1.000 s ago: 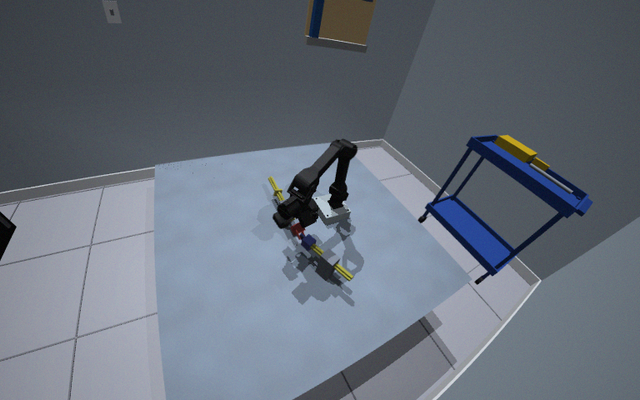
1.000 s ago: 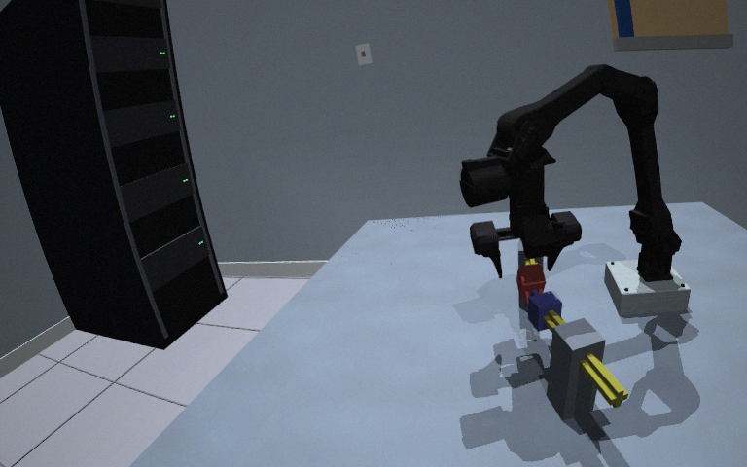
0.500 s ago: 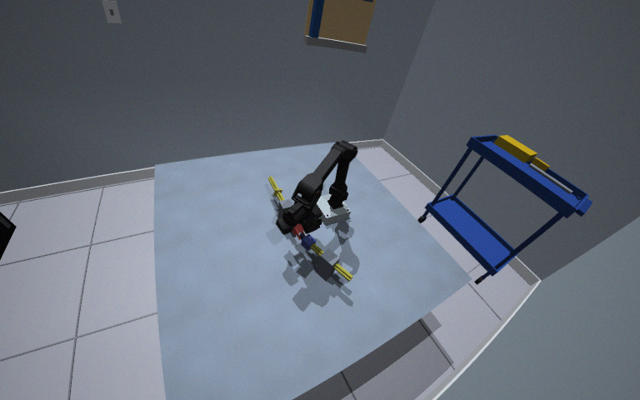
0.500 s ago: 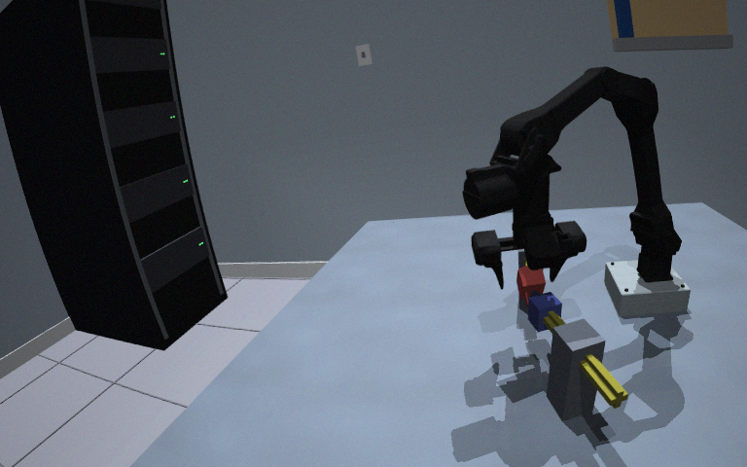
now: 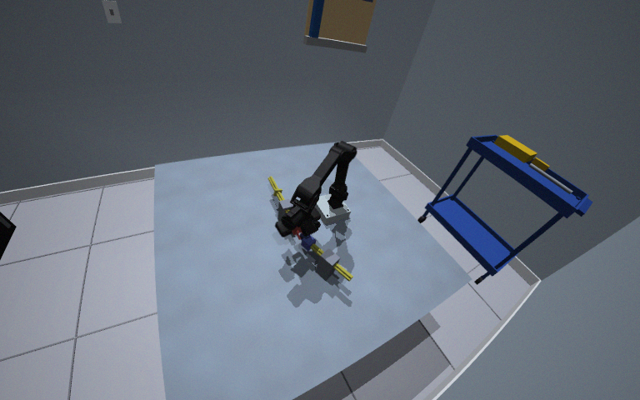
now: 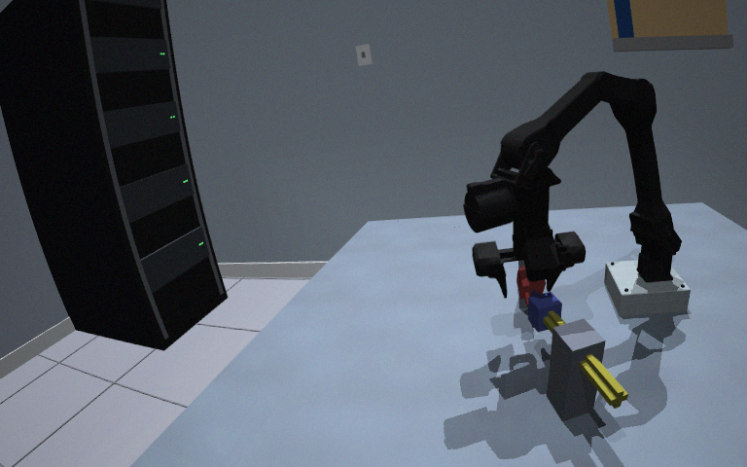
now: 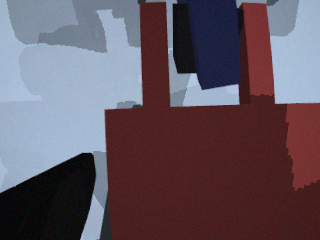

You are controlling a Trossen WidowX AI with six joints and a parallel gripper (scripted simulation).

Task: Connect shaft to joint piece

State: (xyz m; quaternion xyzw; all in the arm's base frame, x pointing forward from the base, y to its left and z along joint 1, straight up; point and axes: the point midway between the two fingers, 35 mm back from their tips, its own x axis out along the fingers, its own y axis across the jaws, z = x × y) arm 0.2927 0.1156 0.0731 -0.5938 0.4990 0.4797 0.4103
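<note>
Now: gripper tip 10 mm past the joint piece, 20 mm to the right of it and 30 mm below it.
</note>
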